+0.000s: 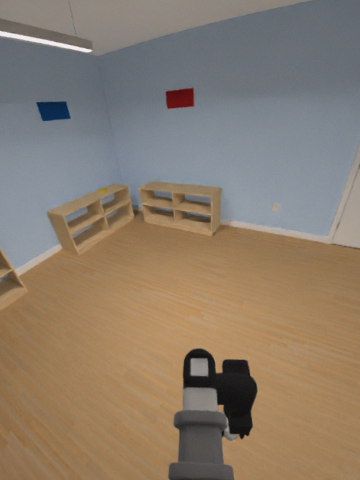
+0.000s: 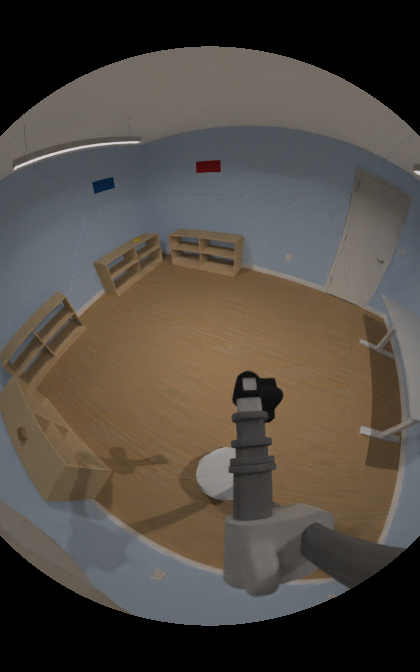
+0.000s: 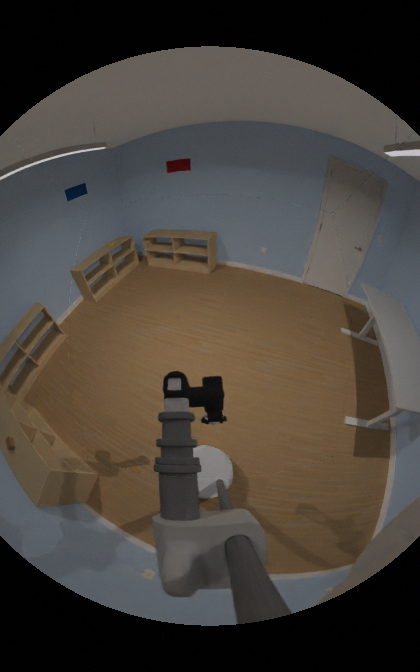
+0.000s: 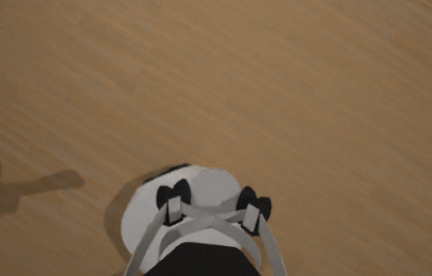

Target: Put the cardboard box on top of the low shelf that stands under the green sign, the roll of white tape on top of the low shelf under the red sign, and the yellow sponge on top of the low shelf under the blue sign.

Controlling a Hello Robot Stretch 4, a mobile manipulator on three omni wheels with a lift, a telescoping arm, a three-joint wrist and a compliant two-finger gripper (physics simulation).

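Frame: origin at the robot's base, x left, y back, z up, level; millimetres.
Seen in the pictures: gripper, fingertip midpoint: (image 4: pixel 214 197).
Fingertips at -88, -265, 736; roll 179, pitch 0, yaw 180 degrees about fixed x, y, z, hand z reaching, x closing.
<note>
A point is followed by its place in that frame, as x, y, z.
My gripper (image 1: pixel 237 432) @[-88, -265, 736] (image 3: pixel 214 419) (image 4: pixel 214 197) @[-88, -265, 736] hangs over my white base, high above the floor. It is shut on the roll of white tape (image 4: pixel 216 186) @[-89, -282, 760], which shows pale and round between the fingertips. The low shelf (image 1: pixel 200 190) @[-72, -2863, 583] (image 2: pixel 215 234) (image 3: pixel 191 234) under the red sign (image 1: pixel 180 98) @[154, -3239, 1725] (image 2: pixel 208 166) (image 3: pixel 178 165) stands ahead, far off. The yellow sponge (image 1: pixel 102 190) @[1410, -2987, 622] (image 2: pixel 136 239) (image 3: pixel 111 244) lies on the low shelf (image 1: pixel 80 202) @[1605, -2629, 583] under the blue sign (image 1: pixel 53 111) @[1755, -2913, 1718]. The brown cardboard box (image 2: pixel 21 433) (image 3: pixel 10 442) is on the near-left shelf (image 2: pixel 75 482). The green sign does not show.
Another low shelf (image 2: pixel 31 327) (image 3: pixel 20 332) stands along the left wall. A white table (image 2: pixel 407 340) (image 3: pixel 395 345) stands at the right. A door (image 2: pixel 370 240) (image 3: pixel 345 225) is at the back right. My white base (image 2: pixel 215 475) (image 3: pixel 215 472) is below the arm.
</note>
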